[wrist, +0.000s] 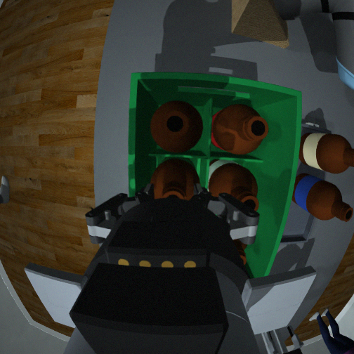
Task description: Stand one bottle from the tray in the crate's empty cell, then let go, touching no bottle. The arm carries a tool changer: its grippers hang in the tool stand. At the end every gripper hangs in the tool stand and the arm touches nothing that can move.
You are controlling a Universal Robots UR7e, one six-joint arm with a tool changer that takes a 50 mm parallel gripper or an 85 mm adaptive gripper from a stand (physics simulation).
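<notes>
The green crate (pixel 282 140) stands below the camera. A brown bottle (pixel 175 175) stands upright in a left-hand cell, its neck partly hidden by the gripper. My gripper (pixel 175 194) is open, with its fingertips low on either side of this bottle and small gaps beside it. A bottle (pixel 176 140) stands above it in the view; a red-labelled bottle (pixel 235 135) and a white-labelled bottle (pixel 232 180) stand to the right. Part of another bottle (pixel 242 254) shows lower right. The lower-left cell is hidden. A cream-labelled bottle (pixel 327 152) and a blue-labelled bottle (pixel 322 197) are at the grey tray (pixel 299 220).
A tan wedge-shaped block (pixel 257 22) stands beyond the crate at the top. A rounded object with a light-blue rim (pixel 345 72) shows at the upper right. The grey table's edge runs along the left, with wooden floor (pixel 55 125) beyond it.
</notes>
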